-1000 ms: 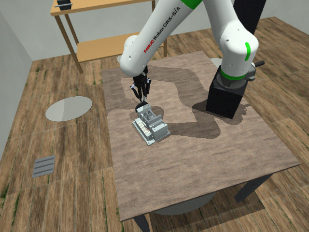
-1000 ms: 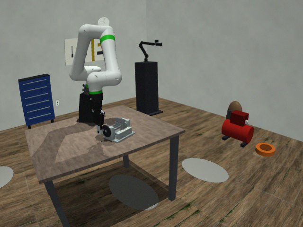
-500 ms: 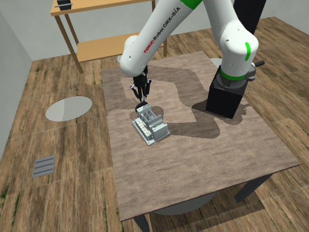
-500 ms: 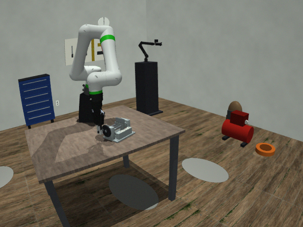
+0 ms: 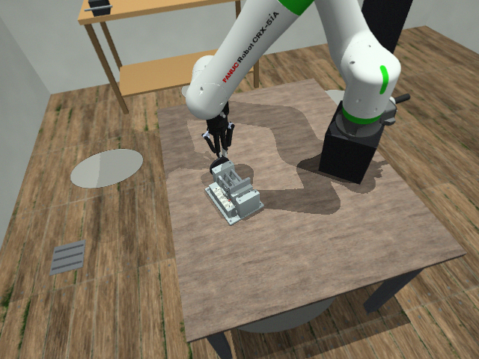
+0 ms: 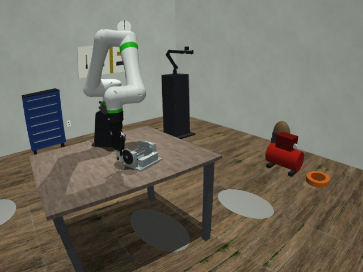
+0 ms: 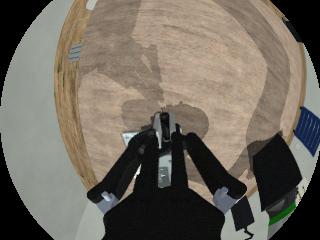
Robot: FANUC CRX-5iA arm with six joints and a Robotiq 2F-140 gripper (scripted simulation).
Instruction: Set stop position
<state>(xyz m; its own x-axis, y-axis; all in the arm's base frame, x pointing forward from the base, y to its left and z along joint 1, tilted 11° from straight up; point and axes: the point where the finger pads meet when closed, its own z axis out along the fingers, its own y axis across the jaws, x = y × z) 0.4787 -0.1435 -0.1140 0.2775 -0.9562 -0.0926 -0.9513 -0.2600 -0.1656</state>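
My gripper is now 20 mm to the right of the black handwheel and 20 mm above it.
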